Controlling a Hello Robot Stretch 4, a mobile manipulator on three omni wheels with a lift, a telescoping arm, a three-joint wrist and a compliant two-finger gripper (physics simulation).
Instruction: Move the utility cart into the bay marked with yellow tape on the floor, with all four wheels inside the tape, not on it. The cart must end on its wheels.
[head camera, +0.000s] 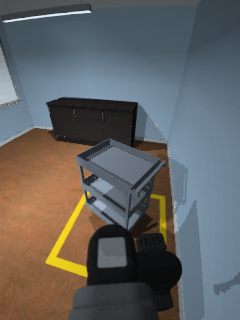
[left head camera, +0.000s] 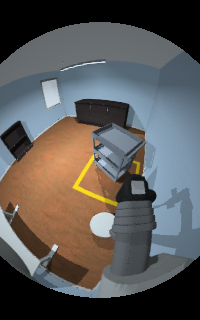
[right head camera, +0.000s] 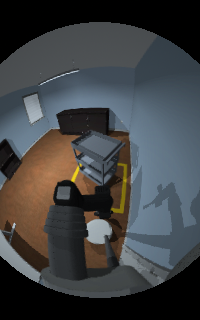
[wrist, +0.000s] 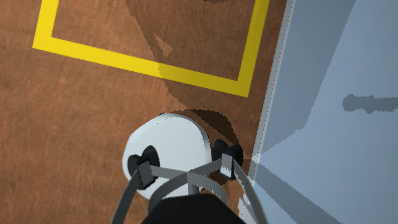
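Where they show: gripper, fingertip midpoint: (wrist: 186, 155); robot's base, link origin: (left head camera: 103, 223) (right head camera: 98, 230) (wrist: 171, 152).
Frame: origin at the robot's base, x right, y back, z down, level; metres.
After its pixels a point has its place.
The grey three-shelf utility cart (head camera: 120, 162) {z -0.766, x 0.093, y -1.136 m} (left head camera: 117, 140) {z -0.766, x 0.081, y -1.077 m} (right head camera: 97, 145) {z -0.765, x 0.098, y -1.099 m} stands upright, turned askew, at the far end of the yellow-taped bay (head camera: 69, 225) {z 0.028, x -0.500, y -0.983 m} (left head camera: 95, 196) {z 0.027, x -0.184, y -0.481 m} (right head camera: 124, 187) {z 0.030, x 0.573, y -0.758 m} (wrist: 110, 58) {z 0.028, x -0.279, y -0.521 m}. Its lower left end covers the bay's far left corner; its handle is on the right. Its wheels are too small and shadowed to place against the tape. My gripper (wrist: 186, 155) {z -0.936, x 0.087, y -0.175 m} is open and empty, pointing down above the white round base, short of the bay's near edge and apart from the cart. The wrist hides the bay's near right part in the head view.
A dark cabinet (head camera: 90, 122) {z -0.545, x -0.389, y -2.817 m} (left head camera: 100, 114) {z -0.472, x -0.330, y -2.797 m} (right head camera: 82, 121) {z -0.532, x -0.306, y -2.788 m} stands against the back wall, beyond the cart. The blue right wall (head camera: 215, 125) {z -1.186, x 0.782, y -1.002 m} runs close along the bay's right side. A dark shelf unit stands at the far left. The white round base (left head camera: 102, 225) {z -0.187, x -0.016, y 0.014 m} (right head camera: 99, 231) {z -0.187, x 0.027, y 0.003 m} (wrist: 170, 135) {z -0.187, x 0.018, y -0.112 m} is near the bay's front edge.
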